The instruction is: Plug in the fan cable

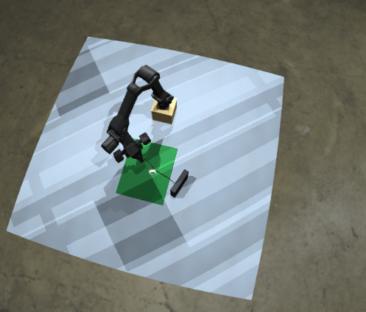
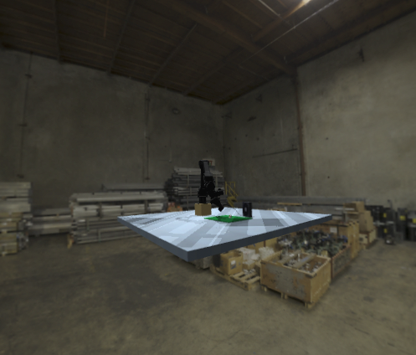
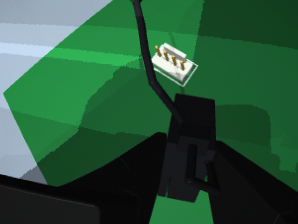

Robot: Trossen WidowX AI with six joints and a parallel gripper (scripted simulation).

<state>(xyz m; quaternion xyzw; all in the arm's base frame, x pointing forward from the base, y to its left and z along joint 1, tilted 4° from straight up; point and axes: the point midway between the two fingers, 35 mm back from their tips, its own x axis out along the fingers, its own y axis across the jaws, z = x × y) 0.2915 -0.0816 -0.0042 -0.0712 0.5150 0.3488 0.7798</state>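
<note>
My gripper tip is now 3 cm short of the green board, 3 cm to the right of it and 10 cm above it. The rest, counted from my gripper tip: black plug (1 cm below); then fan (9 cm ahead, 19 cm to the left, 3 cm below).
</note>
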